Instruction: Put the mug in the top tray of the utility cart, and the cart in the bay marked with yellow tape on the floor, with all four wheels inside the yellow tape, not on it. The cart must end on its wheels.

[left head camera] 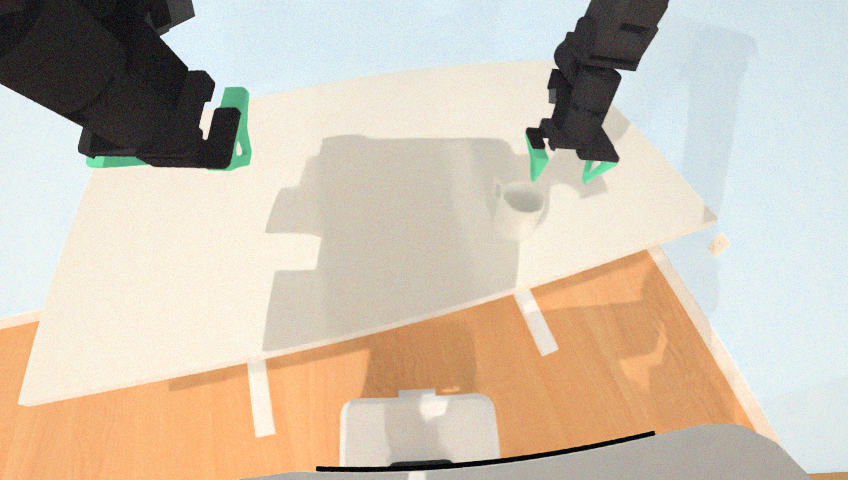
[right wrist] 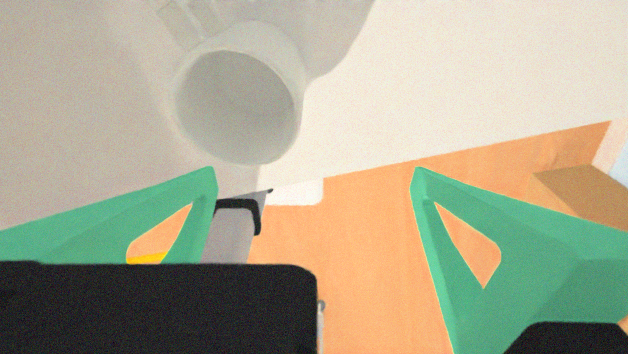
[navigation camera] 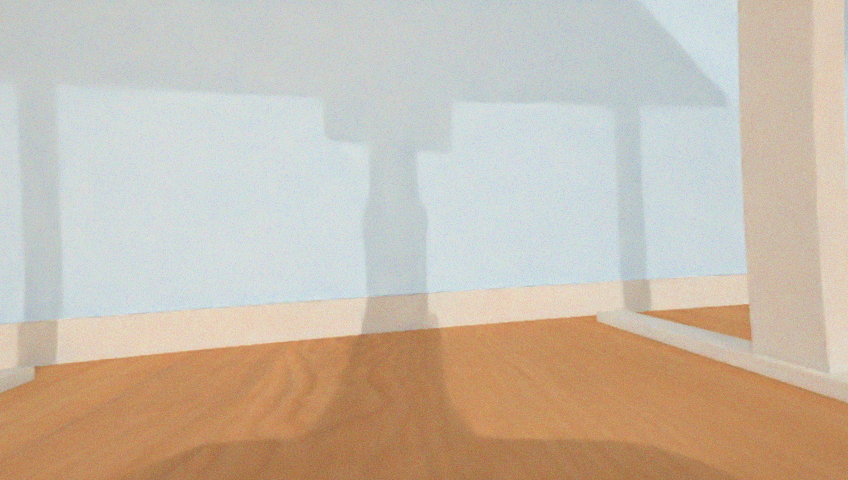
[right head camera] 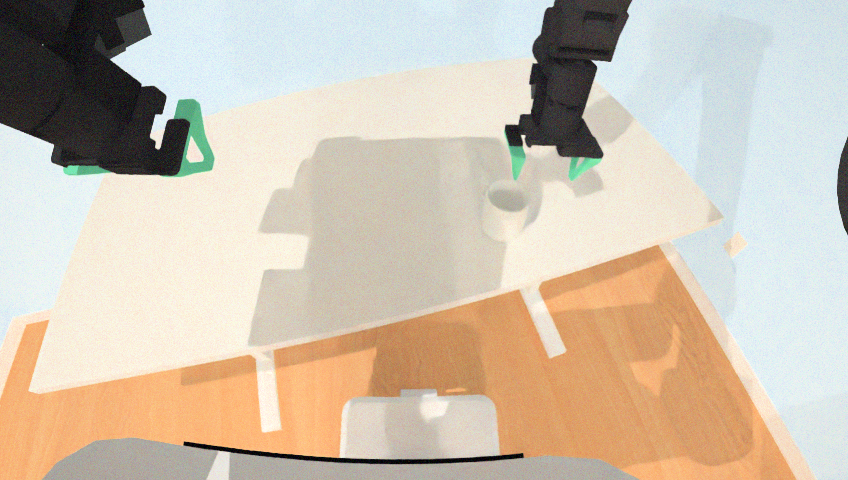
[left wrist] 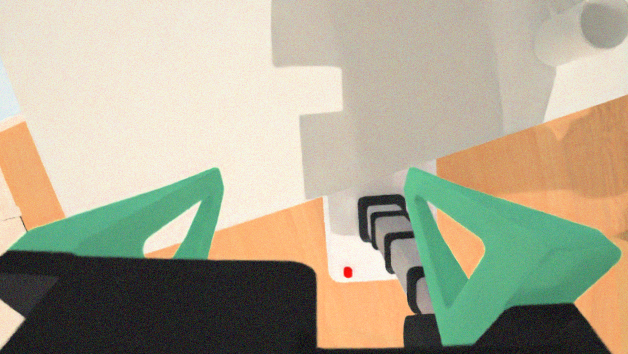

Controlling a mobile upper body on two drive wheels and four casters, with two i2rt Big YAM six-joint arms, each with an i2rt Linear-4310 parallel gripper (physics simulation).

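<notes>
A white mug [left head camera: 516, 221] [right head camera: 503, 222] [left wrist: 560, 40] [right wrist: 235, 107] stands upright on the white table [left head camera: 160, 255] [right head camera: 148, 261] [left wrist: 150, 100] [right wrist: 425, 75]. My right gripper [left head camera: 560, 180] [right head camera: 543, 178] [right wrist: 313, 177] is open and empty, above the table to the right of the mug's rim in both head views. In the right wrist view the mug lies beyond the left fingertip. My left gripper [left head camera: 169, 160] [right head camera: 138, 169] [left wrist: 313, 178] is open and empty above the table's left part. A small yellow strip [right wrist: 147, 258] shows through a finger opening in the right wrist view. The utility cart does not show.
In the navigation view, a table leg [navigation camera: 779, 178] stands on a long foot [navigation camera: 678, 340] at the right, with a wall [navigation camera: 238, 208] behind. A brown block-like shape [right wrist: 580, 195] shows at the right wrist view's right. My base [left head camera: 363, 428] [right head camera: 363, 425] stands before the table's near edge.
</notes>
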